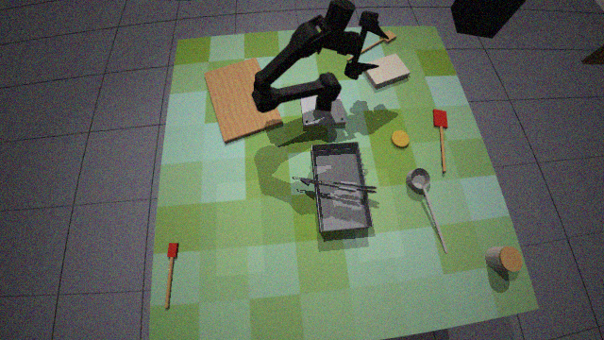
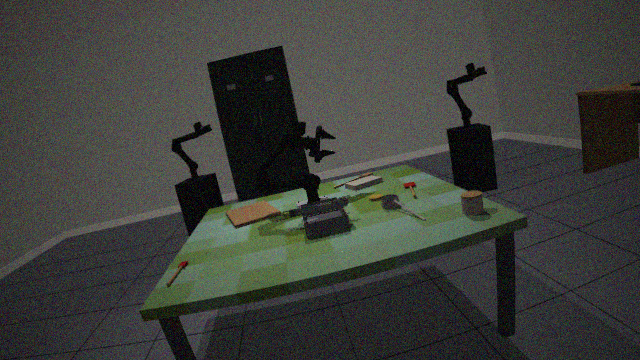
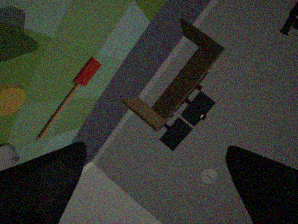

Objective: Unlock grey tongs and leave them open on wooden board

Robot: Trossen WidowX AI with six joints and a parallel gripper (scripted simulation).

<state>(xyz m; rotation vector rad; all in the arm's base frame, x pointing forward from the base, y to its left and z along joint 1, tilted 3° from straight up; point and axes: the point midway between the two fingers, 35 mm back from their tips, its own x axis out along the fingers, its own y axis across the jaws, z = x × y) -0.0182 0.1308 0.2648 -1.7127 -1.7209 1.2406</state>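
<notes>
Now: gripper tip 380 mm short of the roasting tin, 80 mm to the left of it and 240 mm above it. Round my gripper tip: red spatula 110 mm ahead, 330 mm to the left, 260 mm below; pale board 180 mm behind, 100 mm to the left, 250 mm below; yellow disc 160 mm ahead, 150 mm to the left, 260 mm below.
</notes>
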